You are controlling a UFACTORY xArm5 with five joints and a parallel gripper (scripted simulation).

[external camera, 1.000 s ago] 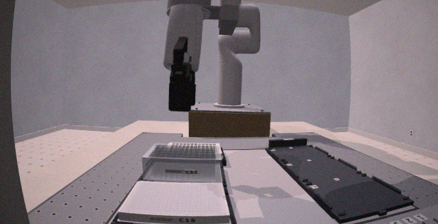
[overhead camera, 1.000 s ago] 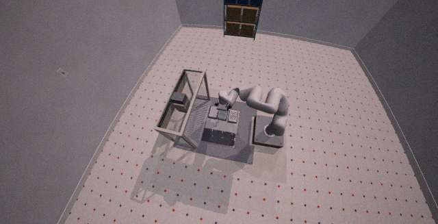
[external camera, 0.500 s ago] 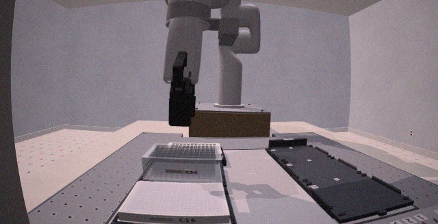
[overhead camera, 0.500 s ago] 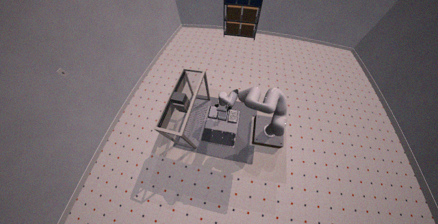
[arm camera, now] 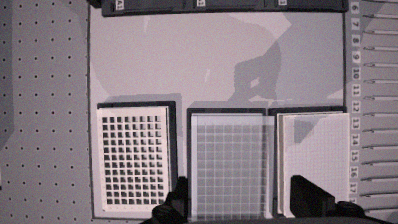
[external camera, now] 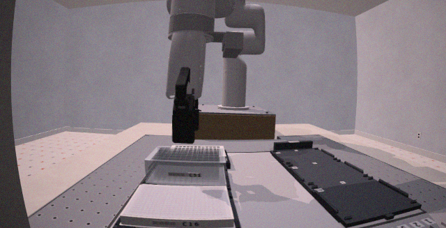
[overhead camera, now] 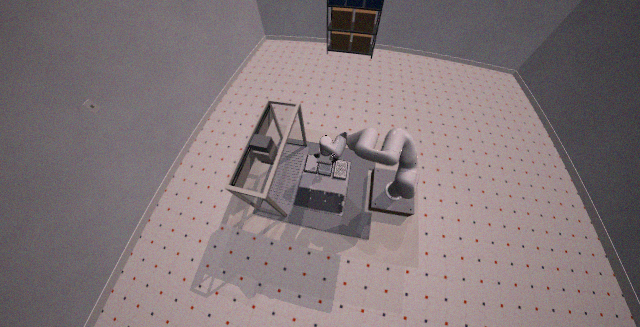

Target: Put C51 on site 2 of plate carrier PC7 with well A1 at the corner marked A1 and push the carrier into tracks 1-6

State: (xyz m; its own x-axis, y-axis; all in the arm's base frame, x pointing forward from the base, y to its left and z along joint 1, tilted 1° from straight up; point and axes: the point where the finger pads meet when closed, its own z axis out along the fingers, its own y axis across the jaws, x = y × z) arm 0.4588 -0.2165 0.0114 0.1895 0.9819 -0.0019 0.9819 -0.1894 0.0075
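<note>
Now: the nest S2 90 mm below my hand. From my hand the other things lie so: instrument frame post: 460 mm ahead, 330 mm to the left, 150 mm above; then plate carrier PC7: 50 mm ahead, 260 mm to the left, 80 mm below.
</note>
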